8 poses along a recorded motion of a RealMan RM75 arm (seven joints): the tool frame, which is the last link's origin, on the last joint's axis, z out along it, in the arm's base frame.
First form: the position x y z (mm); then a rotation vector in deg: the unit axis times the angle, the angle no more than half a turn.
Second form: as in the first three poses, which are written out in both.
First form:
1: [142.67, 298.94, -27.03, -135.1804, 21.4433, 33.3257]
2: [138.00, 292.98, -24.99, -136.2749, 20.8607, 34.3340]
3: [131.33, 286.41, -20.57, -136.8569, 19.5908, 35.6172]
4: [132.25, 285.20, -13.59, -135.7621, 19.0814, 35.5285]
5: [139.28, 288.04, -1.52, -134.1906, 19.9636, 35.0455]
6: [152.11, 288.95, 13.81, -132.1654, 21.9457, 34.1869]
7: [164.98, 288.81, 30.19, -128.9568, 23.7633, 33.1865]
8: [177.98, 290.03, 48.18, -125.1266, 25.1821, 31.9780]
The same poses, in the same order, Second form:
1: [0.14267, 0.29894, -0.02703, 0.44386, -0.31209, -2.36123]
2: [0.13800, 0.29298, -0.02499, 0.43716, -0.33037, -2.37959]
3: [0.13133, 0.28641, -0.02057, 0.42553, -0.35387, -2.38851]
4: [0.13225, 0.28520, -0.01359, 0.42405, -0.35262, -2.36848]
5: [0.13928, 0.28804, -0.00152, 0.43969, -0.33841, -2.34107]
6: [0.15211, 0.28895, 0.01381, 0.46824, -0.31210, -2.30767]
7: [0.16498, 0.28881, 0.03019, 0.49812, -0.28006, -2.25493]
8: [0.17798, 0.29003, 0.04818, 0.52283, -0.24374, -2.19276]
